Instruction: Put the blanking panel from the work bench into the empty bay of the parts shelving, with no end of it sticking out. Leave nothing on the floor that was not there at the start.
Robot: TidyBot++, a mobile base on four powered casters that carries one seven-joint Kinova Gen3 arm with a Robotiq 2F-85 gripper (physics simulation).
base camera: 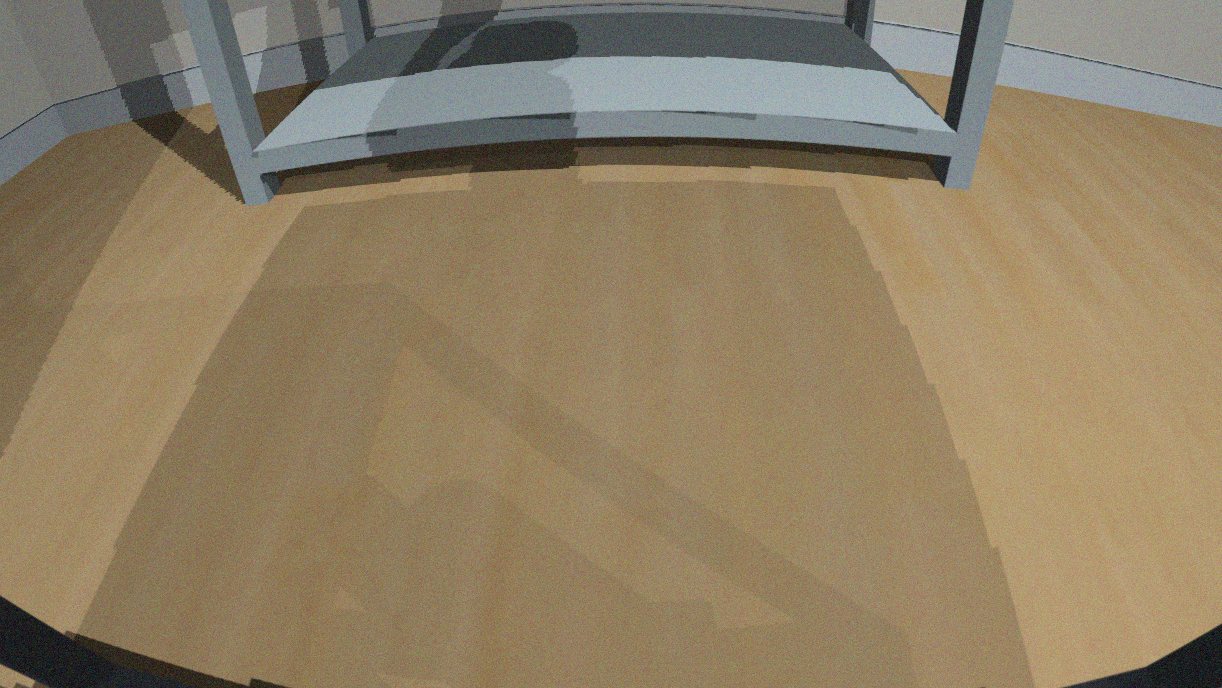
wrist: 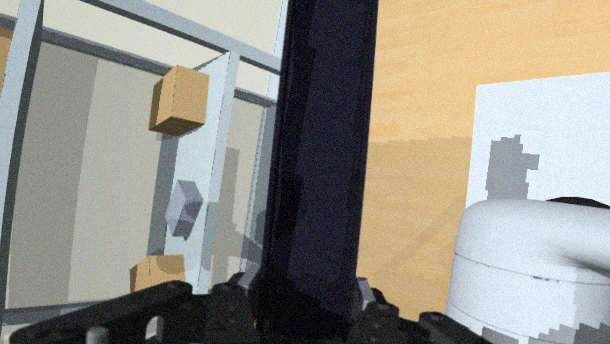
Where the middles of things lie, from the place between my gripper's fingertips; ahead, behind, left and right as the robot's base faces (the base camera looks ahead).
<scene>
My hand is 1 cm past the blanking panel point(wrist: 315, 196), 1 cm to the right of it and 1 cm below it.
</scene>
